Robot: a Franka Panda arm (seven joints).
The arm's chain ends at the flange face. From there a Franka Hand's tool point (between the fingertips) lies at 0.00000 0.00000 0.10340 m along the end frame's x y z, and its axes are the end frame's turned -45 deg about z.
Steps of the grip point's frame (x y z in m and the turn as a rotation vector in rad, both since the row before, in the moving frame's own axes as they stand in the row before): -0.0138, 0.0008, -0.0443, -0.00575, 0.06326, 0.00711; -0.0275, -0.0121, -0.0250, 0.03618, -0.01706, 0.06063; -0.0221, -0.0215, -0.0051, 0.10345, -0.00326, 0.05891; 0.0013, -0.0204, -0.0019, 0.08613, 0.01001, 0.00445; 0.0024, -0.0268, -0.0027, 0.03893, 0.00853, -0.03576
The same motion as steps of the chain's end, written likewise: -0.0142, 0.0145, -0.0441, 0.04067, 0.04880, 0.00711; -0.0242, 0.0124, -0.0249, 0.01352, -0.03765, 0.06063; -0.0233, 0.0080, -0.0045, 0.07085, -0.07546, 0.05891; -0.0080, -0.0083, -0.0015, 0.06798, -0.05382, 0.00445; -0.0150, -0.0172, -0.0026, 0.03356, -0.02150, -0.03576
